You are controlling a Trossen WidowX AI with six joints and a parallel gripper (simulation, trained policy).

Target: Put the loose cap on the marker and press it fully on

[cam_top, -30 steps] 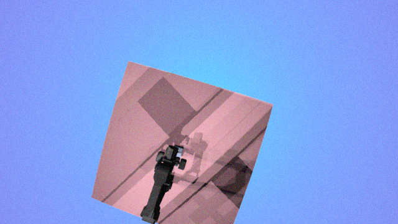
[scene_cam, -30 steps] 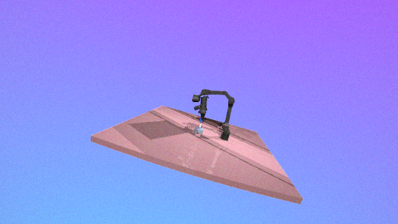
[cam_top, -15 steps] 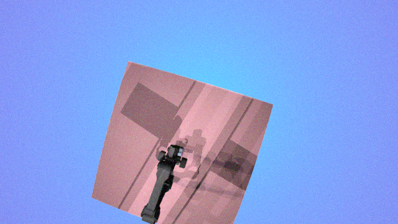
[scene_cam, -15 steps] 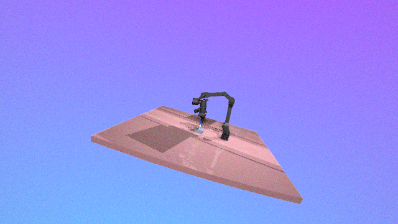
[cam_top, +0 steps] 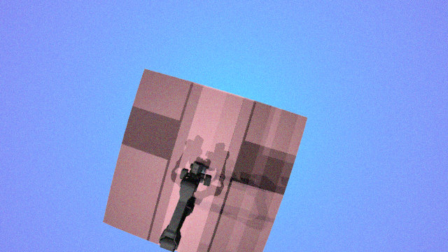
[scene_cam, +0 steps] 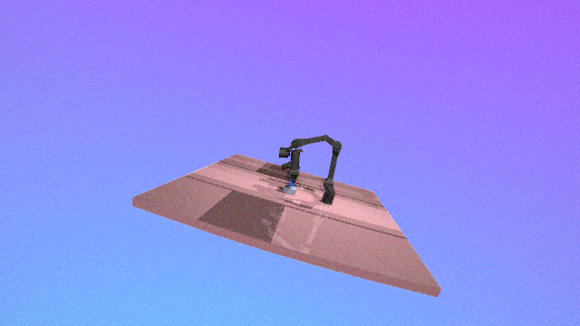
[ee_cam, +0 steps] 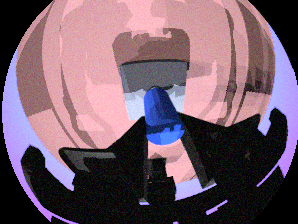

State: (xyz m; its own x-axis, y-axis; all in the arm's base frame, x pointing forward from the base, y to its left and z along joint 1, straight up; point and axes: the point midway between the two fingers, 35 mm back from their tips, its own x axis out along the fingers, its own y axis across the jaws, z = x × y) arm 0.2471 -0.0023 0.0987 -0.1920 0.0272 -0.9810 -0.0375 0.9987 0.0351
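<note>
My gripper tip is now 10 mm short of the blue cap and 10 mm below it. The rest, counted from my gripper tip: grey holder block 10 mm ahead, 50 mm below.
</note>
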